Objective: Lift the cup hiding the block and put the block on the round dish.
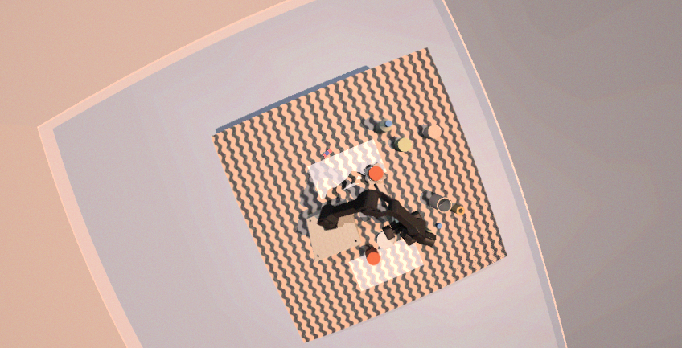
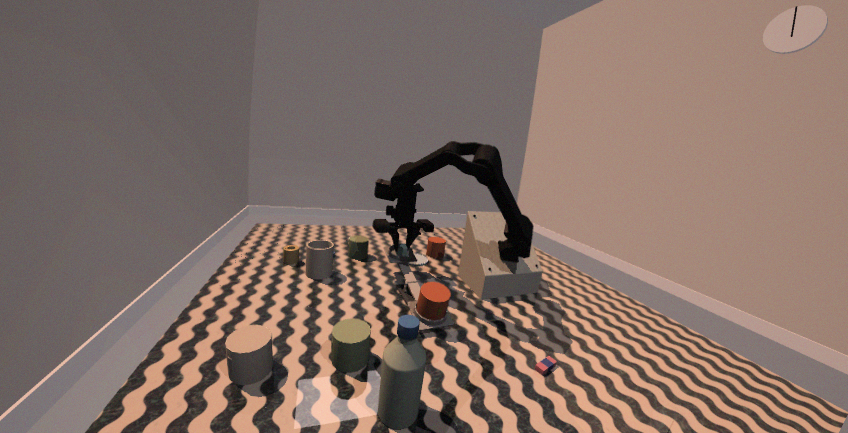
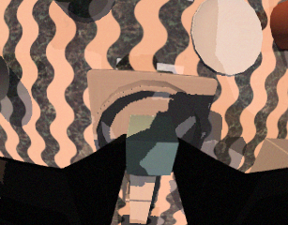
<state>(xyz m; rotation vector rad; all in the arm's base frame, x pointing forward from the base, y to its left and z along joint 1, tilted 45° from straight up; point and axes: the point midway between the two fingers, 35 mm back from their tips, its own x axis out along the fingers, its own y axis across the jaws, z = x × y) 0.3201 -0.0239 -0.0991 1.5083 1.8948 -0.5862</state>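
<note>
The round dish is 7 cm behind my gripper tip, 12 cm to the right of it and 8 cm below it. Round my gripper tip: grey mug 25 cm ahead, 1 cm to the left, 4 cm below; pale green block 1 cm above; yellow ring 35 cm ahead, 6 cm to the right, 6 cm below.
</note>
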